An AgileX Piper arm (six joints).
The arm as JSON. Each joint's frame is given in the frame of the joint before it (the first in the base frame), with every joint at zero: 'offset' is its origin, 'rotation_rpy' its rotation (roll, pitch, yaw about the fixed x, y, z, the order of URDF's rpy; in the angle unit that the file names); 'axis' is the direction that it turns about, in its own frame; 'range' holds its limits. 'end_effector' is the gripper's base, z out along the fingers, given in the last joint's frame.
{
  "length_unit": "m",
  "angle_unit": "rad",
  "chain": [
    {
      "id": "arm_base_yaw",
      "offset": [
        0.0,
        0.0,
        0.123
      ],
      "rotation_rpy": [
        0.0,
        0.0,
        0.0
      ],
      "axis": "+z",
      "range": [
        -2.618,
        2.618
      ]
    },
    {
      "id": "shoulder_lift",
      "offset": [
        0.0,
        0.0,
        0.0
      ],
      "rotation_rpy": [
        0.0,
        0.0,
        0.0
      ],
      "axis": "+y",
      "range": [
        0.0,
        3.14
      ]
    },
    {
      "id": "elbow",
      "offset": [
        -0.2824,
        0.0,
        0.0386
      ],
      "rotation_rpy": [
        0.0,
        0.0,
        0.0
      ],
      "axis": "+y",
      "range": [
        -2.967,
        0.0
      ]
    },
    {
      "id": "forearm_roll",
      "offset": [
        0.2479,
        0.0,
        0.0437
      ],
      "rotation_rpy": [
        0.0,
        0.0,
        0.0
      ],
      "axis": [
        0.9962,
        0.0,
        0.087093
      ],
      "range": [
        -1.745,
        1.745
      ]
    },
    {
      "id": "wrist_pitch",
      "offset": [
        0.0,
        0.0,
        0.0
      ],
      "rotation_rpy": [
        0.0,
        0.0,
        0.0
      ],
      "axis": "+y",
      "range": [
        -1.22,
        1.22
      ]
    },
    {
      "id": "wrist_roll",
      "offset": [
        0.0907,
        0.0,
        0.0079
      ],
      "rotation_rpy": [
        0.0,
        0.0,
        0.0
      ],
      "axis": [
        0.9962,
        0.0,
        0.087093
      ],
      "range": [
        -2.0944,
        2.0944
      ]
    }
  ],
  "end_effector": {
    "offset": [
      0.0,
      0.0,
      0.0
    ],
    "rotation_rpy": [
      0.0,
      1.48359,
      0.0
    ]
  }
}
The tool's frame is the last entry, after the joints.
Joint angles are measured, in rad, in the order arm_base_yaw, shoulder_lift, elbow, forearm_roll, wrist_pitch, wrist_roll. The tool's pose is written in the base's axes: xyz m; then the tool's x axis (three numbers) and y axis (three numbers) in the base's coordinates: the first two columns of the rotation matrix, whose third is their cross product. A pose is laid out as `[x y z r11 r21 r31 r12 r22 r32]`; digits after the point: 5 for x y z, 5 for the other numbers.
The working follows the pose.
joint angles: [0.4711 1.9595 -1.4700 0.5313 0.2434 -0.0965]
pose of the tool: [0.40124 0.21687 0.23969 -0.68872 0.10524 -0.71735 -0.28221 0.87247 0.39894]
Where each joint sits with the arm in this pose, in the base's axes (m; each line is computed from the numbers above, not from the rounded line before):
arm_base_yaw: 0.0000 0.0000 0.1230
shoulder_lift: 0.0000 0.0000 0.1230
elbow: 0.1272 0.0648 0.3697
forearm_roll: 0.3405 0.1734 0.2917
wrist_pitch: 0.3405 0.1734 0.2917
wrist_roll: 0.4012 0.2169 0.2397
the tool: 0.4012 0.2169 0.2397

